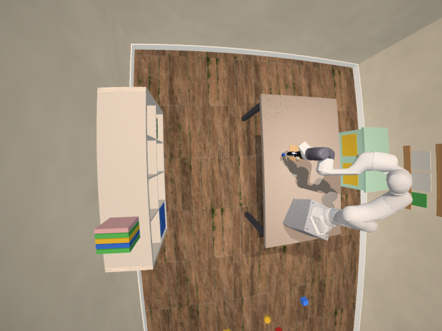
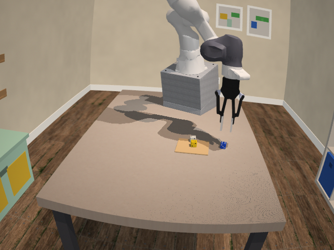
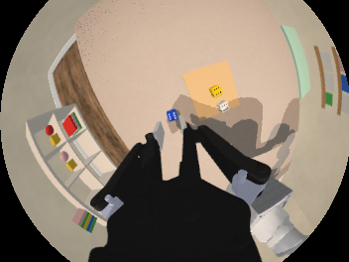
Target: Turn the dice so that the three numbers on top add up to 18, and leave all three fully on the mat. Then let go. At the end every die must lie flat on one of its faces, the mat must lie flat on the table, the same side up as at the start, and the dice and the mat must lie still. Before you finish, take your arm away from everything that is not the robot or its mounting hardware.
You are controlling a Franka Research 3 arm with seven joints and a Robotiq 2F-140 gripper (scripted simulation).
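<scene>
Now: hand 100 mm above the blue die. Also, from my hand: white die: 60 mm behind, 130 mm to the right, 100 mm below; then yellow die: 20 mm behind, 140 mm to the right, 100 mm below; then mat: 20 mm behind, 140 mm to the right, 110 mm below.
</scene>
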